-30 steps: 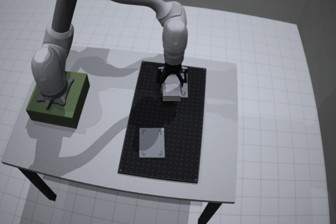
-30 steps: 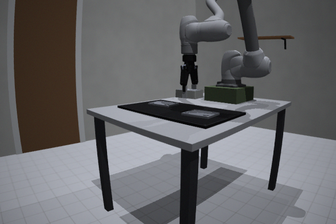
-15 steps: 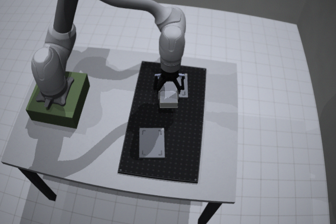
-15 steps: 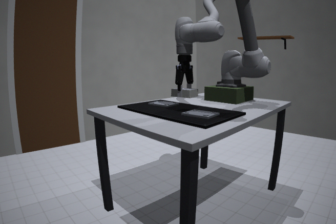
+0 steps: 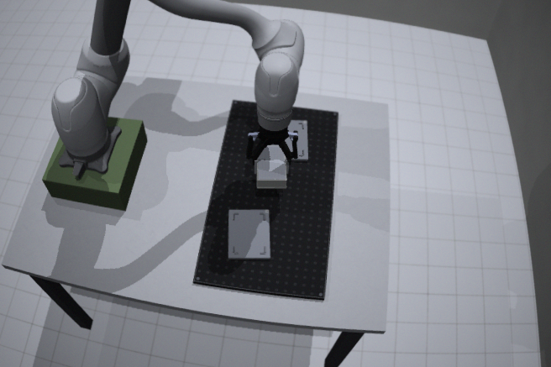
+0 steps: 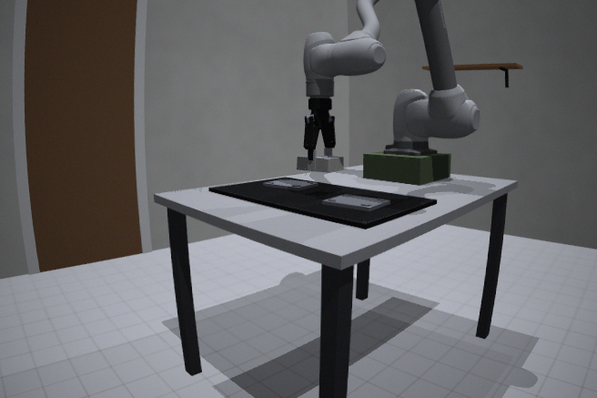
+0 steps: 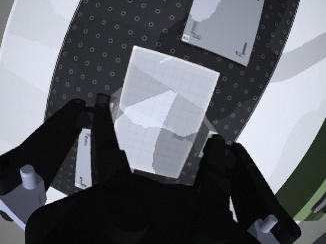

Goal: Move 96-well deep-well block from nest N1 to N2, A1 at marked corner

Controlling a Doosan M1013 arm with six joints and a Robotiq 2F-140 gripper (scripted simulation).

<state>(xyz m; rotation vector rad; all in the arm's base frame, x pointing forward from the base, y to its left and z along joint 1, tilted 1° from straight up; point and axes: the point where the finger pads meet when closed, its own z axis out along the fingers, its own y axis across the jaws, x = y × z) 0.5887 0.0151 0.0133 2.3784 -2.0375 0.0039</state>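
My gripper is now 180 mm to the left of the plate nest N2, 100 mm above it and 40 mm past it. Round my hand: plate nest N1: 180 mm to the left, 100 mm below, 40 mm ahead; then 96-well deep-well block: 10 mm below.
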